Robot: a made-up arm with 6 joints. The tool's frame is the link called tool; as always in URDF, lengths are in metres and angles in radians. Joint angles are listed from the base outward. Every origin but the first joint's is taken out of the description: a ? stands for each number. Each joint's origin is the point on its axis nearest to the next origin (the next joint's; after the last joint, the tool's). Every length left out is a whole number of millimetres.
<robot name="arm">
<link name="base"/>
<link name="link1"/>
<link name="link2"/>
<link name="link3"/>
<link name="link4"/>
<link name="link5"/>
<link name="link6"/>
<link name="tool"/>
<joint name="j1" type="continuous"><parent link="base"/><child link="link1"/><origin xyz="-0.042 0 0.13" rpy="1.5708 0 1.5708"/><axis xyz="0 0 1"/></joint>
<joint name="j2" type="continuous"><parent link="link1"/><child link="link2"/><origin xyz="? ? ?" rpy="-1.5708 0 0"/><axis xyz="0 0 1"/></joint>
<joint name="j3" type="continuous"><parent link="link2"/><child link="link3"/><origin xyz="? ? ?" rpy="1.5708 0 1.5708"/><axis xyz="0 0 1"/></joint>
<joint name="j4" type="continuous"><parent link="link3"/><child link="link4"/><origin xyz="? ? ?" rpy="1.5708 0 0"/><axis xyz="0 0 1"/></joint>
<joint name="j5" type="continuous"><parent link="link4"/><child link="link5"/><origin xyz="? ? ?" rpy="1.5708 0 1.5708"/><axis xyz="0 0 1"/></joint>
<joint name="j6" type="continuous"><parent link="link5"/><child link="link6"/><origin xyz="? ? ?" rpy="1.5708 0 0"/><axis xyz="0 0 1"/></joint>
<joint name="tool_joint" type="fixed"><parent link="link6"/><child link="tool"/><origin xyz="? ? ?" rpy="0 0 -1.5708"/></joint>
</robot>
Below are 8 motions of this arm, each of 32 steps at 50 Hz.
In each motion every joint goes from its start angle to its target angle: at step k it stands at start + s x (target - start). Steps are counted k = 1, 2, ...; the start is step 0. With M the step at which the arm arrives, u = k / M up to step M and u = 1 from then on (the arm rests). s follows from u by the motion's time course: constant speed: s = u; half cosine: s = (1 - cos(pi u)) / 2; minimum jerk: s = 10 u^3 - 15 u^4 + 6 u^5.
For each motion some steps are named. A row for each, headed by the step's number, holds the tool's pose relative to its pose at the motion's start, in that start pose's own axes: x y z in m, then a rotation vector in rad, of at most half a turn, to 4 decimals.
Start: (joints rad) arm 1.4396 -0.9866 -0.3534 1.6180 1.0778 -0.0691
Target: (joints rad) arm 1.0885 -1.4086 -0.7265 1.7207 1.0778 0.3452
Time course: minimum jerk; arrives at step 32
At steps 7, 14, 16, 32:
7: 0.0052 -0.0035 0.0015 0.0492 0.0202 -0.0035
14: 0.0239 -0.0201 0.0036 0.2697 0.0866 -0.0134
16: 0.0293 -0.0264 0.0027 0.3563 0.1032 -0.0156
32: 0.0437 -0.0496 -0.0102 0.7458 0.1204 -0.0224

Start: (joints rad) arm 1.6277 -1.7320 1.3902 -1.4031 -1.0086 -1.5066
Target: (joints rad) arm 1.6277 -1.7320 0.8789 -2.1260 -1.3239 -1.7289
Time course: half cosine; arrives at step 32
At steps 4, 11, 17, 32:
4: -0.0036 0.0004 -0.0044 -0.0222 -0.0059 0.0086
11: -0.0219 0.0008 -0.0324 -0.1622 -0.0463 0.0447
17: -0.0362 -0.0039 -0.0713 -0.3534 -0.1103 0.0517
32: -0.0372 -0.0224 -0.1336 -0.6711 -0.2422 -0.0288

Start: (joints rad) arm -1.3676 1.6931 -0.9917 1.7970 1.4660 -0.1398
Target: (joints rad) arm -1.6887 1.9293 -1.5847 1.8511 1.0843 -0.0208
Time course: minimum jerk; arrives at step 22
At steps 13, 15, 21, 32:
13: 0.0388 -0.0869 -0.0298 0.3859 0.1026 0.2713
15: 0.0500 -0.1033 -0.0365 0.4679 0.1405 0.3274
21: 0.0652 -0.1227 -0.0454 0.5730 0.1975 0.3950
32: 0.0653 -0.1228 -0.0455 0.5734 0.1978 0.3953

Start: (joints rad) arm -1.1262 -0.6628 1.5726 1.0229 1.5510 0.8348
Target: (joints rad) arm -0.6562 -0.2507 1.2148 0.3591 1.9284 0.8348
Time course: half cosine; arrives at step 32
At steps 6, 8, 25, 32:
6: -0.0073 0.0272 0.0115 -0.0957 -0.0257 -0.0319
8: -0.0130 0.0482 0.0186 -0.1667 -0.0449 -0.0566
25: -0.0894 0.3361 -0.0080 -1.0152 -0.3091 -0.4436
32: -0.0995 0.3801 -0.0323 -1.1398 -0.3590 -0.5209

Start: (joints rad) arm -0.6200 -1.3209 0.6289 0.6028 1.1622 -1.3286
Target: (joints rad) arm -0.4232 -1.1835 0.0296 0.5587 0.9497 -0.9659
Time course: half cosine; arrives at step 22
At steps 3, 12, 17, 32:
3: 0.0034 -0.0061 0.0006 0.0183 0.0145 0.0049
12: 0.0445 -0.0843 -0.0004 0.2600 0.1681 0.0783
17: 0.0694 -0.1345 -0.0092 0.4220 0.2430 0.1321
32: 0.0794 -0.1550 -0.0146 0.4901 0.2695 0.1549

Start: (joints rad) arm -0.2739 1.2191 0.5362 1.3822 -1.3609 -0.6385
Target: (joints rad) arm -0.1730 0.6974 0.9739 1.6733 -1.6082 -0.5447
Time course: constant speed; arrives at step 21
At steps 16, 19, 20, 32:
16: -0.0111 0.0115 -0.0083 0.2101 -0.4084 -0.2945
19: -0.0163 0.0156 -0.0096 0.2337 -0.4851 -0.3464
20: -0.0182 0.0172 -0.0100 0.2403 -0.5105 -0.3635
32: -0.0201 0.0190 -0.0105 0.2461 -0.5358 -0.3804

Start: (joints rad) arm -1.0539 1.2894 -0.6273 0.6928 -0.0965 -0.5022
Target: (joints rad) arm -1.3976 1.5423 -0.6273 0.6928 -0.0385 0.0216
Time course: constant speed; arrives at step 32
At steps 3, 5, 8, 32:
3: -0.0025 -0.0022 -0.0010 -0.0317 0.0179 0.0706
5: -0.0042 -0.0037 -0.0015 -0.0523 0.0310 0.1174
8: -0.0066 -0.0058 -0.0023 -0.0823 0.0524 0.1874
32: -0.0253 -0.0199 -0.0032 -0.2766 0.2935 0.7283

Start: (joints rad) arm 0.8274 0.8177 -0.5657 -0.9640 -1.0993 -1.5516
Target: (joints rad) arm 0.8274 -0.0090 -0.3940 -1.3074 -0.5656 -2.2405
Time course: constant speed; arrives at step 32
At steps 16, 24, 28, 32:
16: 0.1129 0.0453 0.0576 0.0743 -0.2902 -0.6307
24: 0.1716 0.0522 0.0924 0.1303 -0.4140 -0.9415
28: 0.2008 0.0515 0.1109 0.1626 -0.4716 -1.0949
32: 0.2296 0.0477 0.1300 0.1980 -0.5268 -1.2465

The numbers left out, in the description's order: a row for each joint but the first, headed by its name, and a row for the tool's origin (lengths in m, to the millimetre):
j2: -0.001 -0.164 0
j3: 0.288 0.029 0
j4: -0.036 0.036 0
j5: -0.183 0.06 0
j6: 0.016 -0.099 0
tool: -0.022 -0.014 0

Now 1 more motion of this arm.
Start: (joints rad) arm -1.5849 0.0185 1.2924 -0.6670 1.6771 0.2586
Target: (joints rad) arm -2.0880 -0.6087 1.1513 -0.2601 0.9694 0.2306
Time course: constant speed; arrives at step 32
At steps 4, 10, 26, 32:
4: 0.0175 -0.0415 -0.0575 0.1535 0.1006 -0.0446
10: 0.0283 -0.0982 -0.1535 0.3773 0.2485 -0.1369
26: -0.0481 -0.2057 -0.4270 0.9129 0.6081 -0.5369
32: -0.1160 -0.2267 -0.5180 1.0801 0.7204 -0.7460

